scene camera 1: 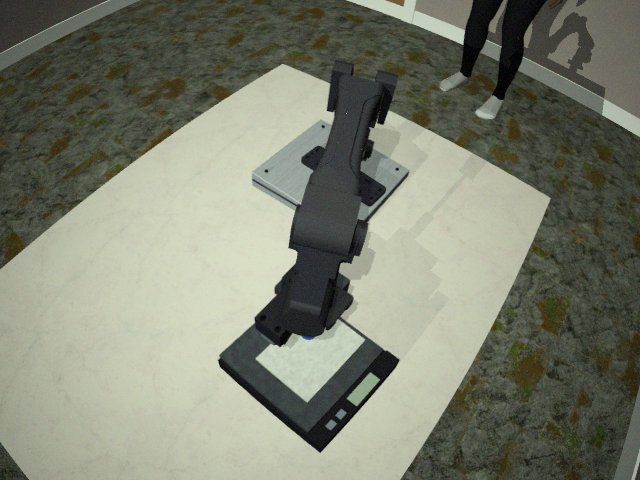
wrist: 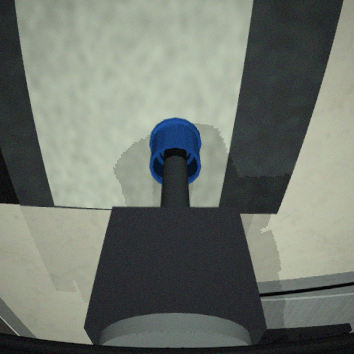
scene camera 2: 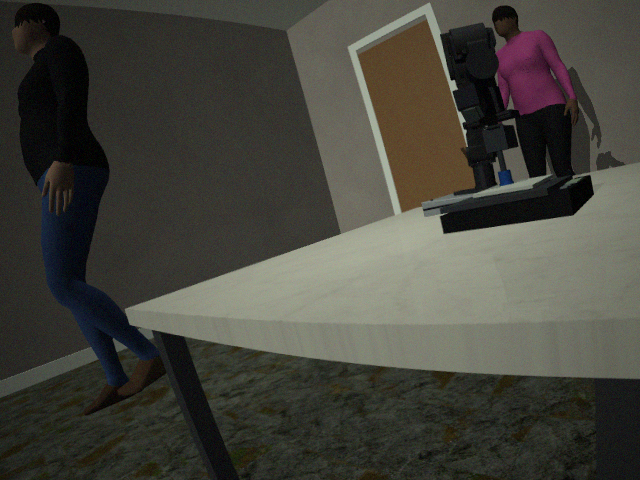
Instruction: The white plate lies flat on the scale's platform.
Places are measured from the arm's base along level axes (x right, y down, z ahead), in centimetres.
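Where they show: hand at its tool point: (wrist: pixel 174 132); arm's base at its link origin: (wrist: pixel 288 335).
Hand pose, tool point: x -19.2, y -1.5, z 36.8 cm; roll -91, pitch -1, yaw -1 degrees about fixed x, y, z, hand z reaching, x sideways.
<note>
Things, the pixels of their top centre, and the offset from my tool point. Level surfaces: height alone.
- white plate at its top centre: (wrist: pixel 129 105) (scene camera 1: pixel 311 348) (scene camera 2: pixel 514 182) dx -2.4, dy -1.2, dz +2.2 cm
- black scale at its top centre: (wrist: pixel 117 74) (scene camera 1: pixel 309 359) (scene camera 2: pixel 518 189) dx -3.2, dy +0.0, dz +3.6 cm
- cream table at its surface level: dy +4.5 cm
The white plate (scene camera 1: pixel 313 362) (scene camera 2: pixel 525 185) (wrist: pixel 105 88) is a thin square slab. It lies flat on the platform of the black scale (scene camera 1: pixel 242 366) (scene camera 2: pixel 499 216) (wrist: pixel 281 88) near the table's front edge. My gripper (scene camera 1: pixel 308 337) (scene camera 2: pixel 505 177) (wrist: pixel 175 140), a blue suction cup, points straight down and rests on the plate's top close to its back edge. The arm hides the plate's rear corner in scene camera 1.
The scale's display and buttons (scene camera 1: pixel 363 389) face the front right. The arm's grey base plate (scene camera 1: pixel 285 171) is bolted to the cream table (scene camera 1: pixel 175 238) (scene camera 2: pixel 366 286) behind the scale. People stand beyond the table (scene camera 1: pixel 490 57) (scene camera 2: pixel 528 62) and at the left (scene camera 2: pixel 99 310).
</note>
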